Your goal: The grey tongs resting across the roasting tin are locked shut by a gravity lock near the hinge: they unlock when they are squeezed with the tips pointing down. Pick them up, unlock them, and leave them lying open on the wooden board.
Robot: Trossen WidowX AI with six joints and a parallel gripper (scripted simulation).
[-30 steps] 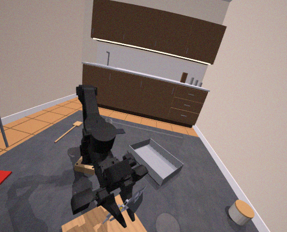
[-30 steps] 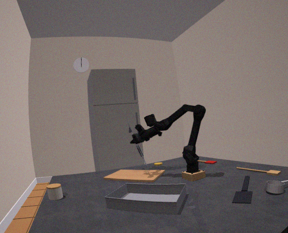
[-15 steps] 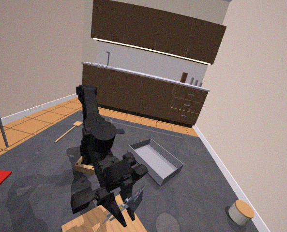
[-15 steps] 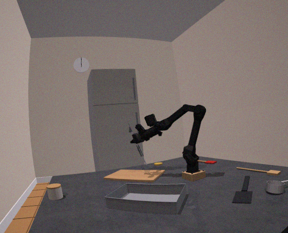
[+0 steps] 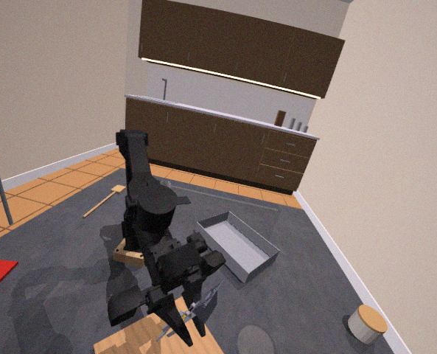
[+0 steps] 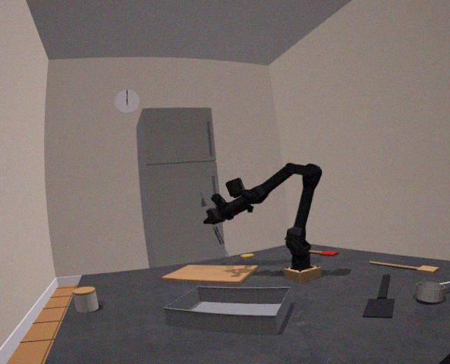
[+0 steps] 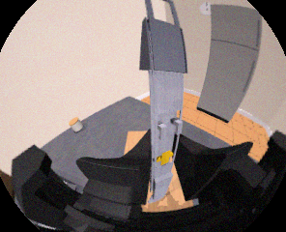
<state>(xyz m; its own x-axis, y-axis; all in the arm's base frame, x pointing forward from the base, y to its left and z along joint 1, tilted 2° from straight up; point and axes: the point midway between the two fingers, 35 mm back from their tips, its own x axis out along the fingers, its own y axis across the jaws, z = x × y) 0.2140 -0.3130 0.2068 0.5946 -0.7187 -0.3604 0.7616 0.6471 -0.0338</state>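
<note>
The wooden board lies 230 mm below my gripper tip. From my gripper tip the other things lie so: yellow lock piece 30 mm to the left, 20 mm behind, 10 mm above; then roasting tin 470 mm to the left, 210 mm below, 140 mm ahead; then yellow disc 300 mm behind, 230 mm below, 190 mm to the right.
</note>
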